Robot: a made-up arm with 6 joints.
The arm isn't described. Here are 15 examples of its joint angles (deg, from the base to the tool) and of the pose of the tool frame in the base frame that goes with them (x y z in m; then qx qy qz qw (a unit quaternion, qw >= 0)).
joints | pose
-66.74 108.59 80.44 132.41 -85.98 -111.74 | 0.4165 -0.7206 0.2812 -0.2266 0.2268 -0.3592 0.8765
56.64 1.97 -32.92 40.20 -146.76 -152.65 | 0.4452 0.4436 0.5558 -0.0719 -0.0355 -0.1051 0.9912
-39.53 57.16 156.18 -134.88 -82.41 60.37 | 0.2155 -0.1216 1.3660 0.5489 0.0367 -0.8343 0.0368
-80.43 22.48 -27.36 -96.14 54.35 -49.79 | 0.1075 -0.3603 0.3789 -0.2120 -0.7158 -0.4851 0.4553
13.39 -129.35 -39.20 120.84 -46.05 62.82 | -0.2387 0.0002 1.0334 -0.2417 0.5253 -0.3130 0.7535
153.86 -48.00 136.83 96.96 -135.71 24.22 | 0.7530 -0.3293 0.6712 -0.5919 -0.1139 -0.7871 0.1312
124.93 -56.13 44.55 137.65 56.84 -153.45 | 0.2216 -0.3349 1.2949 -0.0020 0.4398 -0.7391 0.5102
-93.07 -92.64 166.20 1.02 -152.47 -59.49 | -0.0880 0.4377 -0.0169 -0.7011 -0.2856 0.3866 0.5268
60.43 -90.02 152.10 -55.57 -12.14 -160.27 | -0.1949 -0.5549 0.1917 0.3443 -0.3275 -0.4240 0.7710
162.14 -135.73 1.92 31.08 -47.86 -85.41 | 0.6783 -0.0972 0.7788 -0.7829 0.2725 -0.2426 0.5040
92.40 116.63 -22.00 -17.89 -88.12 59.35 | 0.1441 -0.2034 0.1032 -0.2990 -0.8271 0.2790 0.3855
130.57 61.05 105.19 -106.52 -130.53 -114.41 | -0.5146 0.6113 1.1046 -0.0526 -0.9733 -0.1612 0.1549
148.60 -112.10 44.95 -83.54 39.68 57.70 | 0.6056 -0.3540 0.8436 -0.7608 0.6291 0.0069 0.1594
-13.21 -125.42 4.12 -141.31 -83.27 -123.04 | -0.4736 0.1807 1.0235 -0.6623 -0.3453 -0.6636 0.0417
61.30 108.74 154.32 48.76 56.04 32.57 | 0.4217 0.5068 0.9360 -0.7092 -0.5289 0.3834 0.2651
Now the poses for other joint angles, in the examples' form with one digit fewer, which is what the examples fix.
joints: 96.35 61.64 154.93 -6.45 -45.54 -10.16
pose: 0.112 0.228 1.319 -0.122 0.392 -0.901 0.138
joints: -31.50 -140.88 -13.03 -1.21 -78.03 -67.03
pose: -0.525 0.195 0.902 -0.058 -0.604 0.580 0.543
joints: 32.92 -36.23 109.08 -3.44 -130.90 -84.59
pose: -0.463 -0.453 1.232 0.534 -0.381 0.705 0.271
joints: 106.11 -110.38 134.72 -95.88 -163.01 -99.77
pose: 0.161 -0.589 -0.002 -0.022 0.517 -0.816 0.258
